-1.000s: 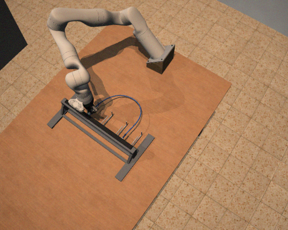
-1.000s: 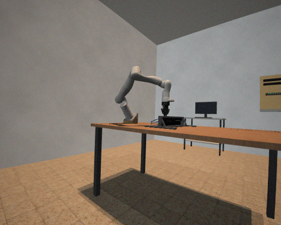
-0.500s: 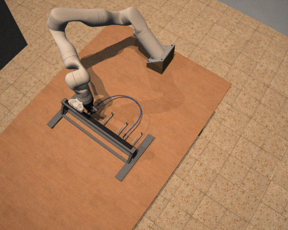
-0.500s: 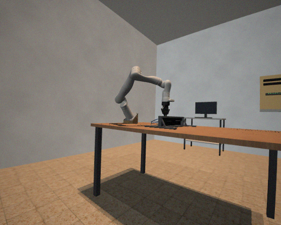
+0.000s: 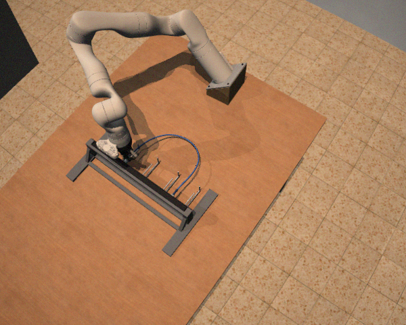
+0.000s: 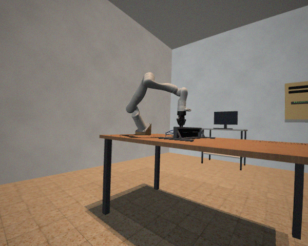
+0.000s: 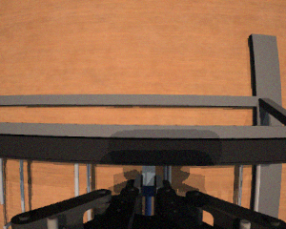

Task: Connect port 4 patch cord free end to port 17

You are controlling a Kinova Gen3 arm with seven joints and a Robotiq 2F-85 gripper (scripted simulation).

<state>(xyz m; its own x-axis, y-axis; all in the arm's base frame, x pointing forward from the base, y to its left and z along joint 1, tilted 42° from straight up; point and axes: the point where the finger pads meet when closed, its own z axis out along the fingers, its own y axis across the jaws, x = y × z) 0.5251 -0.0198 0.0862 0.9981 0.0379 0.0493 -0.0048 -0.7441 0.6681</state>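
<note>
Right now the plug is 1 cm below my hand and 1 cm ahead of it.
</note>
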